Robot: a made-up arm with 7 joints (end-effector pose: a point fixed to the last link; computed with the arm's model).
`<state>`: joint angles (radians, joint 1 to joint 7).
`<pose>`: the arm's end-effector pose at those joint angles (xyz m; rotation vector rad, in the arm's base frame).
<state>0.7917 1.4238 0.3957 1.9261 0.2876 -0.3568 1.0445</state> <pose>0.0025 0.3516 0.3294 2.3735 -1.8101 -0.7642</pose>
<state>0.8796 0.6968 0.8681 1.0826 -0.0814 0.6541 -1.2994</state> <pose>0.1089 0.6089 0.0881 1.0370 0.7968 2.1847</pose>
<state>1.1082 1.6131 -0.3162 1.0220 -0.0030 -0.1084 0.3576</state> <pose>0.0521 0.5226 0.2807 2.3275 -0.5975 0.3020</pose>
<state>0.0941 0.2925 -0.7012 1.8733 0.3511 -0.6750 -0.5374</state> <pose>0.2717 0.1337 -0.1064 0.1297 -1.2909 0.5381</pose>
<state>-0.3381 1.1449 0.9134 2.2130 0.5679 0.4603 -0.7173</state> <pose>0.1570 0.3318 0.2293 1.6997 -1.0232 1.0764</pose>
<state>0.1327 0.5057 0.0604 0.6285 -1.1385 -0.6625 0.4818</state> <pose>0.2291 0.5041 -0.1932 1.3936 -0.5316 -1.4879</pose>
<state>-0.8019 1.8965 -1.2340 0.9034 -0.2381 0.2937 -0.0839</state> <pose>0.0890 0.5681 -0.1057 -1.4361 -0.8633 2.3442</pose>
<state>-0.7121 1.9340 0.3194 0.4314 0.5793 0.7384 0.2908</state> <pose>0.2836 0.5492 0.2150 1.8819 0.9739 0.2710</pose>
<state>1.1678 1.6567 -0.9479 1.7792 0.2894 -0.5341 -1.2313</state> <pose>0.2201 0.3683 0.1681 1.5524 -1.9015 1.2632</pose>
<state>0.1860 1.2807 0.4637 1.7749 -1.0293 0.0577 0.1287</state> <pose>0.1584 0.3509 0.2561 -2.8970 0.5899 -0.0427</pose>
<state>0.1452 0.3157 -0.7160 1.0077 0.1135 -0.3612 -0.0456</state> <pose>0.2725 0.2446 -0.2700 0.8988 -0.8425 -0.4571</pose>
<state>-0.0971 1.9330 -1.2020 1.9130 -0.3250 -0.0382 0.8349</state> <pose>0.1786 0.3435 -0.1098 0.7928 0.2455 -2.5365</pose>
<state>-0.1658 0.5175 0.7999 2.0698 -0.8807 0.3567 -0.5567</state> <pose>0.1272 0.4228 0.1155 2.7189 -0.3826 1.3174</pose>
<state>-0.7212 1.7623 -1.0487 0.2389 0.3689 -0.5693 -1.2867</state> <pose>0.1358 0.6430 0.0610 -2.8138 0.4647 0.9574</pose>
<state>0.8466 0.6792 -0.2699 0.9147 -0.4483 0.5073 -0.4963</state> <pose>0.3421 0.4272 0.0706 2.2629 -0.1971 0.6448</pose>
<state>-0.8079 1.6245 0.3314 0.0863 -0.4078 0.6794 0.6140</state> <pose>0.1672 0.6451 0.1259 1.6547 2.0531 -0.2394</pose>
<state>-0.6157 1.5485 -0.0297 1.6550 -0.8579 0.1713 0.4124</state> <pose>0.2959 0.3241 -0.0307 2.3277 -0.2422 -1.9681</pose>
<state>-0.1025 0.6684 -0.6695 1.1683 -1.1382 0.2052 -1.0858</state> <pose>0.2331 0.2842 -0.2496 2.4863 -1.5093 -0.3734</pose>
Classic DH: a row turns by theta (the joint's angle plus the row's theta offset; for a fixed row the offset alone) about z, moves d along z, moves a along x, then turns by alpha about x. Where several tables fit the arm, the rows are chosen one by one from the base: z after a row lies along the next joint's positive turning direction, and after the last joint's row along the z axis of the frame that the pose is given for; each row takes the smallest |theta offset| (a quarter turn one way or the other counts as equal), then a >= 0, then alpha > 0; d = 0 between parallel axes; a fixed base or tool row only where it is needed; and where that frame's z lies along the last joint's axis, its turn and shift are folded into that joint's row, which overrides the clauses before.
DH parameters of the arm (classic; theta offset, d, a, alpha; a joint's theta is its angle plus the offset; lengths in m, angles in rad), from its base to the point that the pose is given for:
base (fixed): 0 0.0284 0.0089 1.5708
joint 1: 1.5708 -0.1915 0.0162 1.5708
joint 2: -1.5708 -0.0109 0.0254 -1.5708
joint 3: -1.5708 -0.1941 0.0222 1.5708
joint 4: 0 -0.0515 0.0118 -1.5708
joint 5: 0 -0.2974 -0.0214 -1.5708
joint 6: -1.5708 0.0398 0.0254 1.5708
joint 7: 0.6088 -0.0032 0.0132 2.0121
tool (fixed): -2.2633 0.0102 0 0

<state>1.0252 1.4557 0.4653 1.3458 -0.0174 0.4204 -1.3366</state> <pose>-0.0590 0.4614 0.3217 -1.1444 0.1811 -2.6081</pose>
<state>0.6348 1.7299 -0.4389 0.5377 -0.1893 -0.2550 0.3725</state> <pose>0.0648 0.5940 0.2362 2.3272 0.2952 -0.3176</pose>
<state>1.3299 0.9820 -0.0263 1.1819 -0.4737 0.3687 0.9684</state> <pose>0.1062 0.4762 0.2874 1.7867 -0.6915 0.0523</pose>
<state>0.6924 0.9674 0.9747 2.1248 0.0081 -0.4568 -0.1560</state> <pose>-0.0785 0.4159 0.2236 -1.4395 1.8413 -1.3888</pose>
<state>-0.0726 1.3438 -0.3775 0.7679 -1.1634 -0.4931 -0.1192</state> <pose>0.2401 0.5463 -0.0197 2.1459 -0.3024 -2.0364</pose>
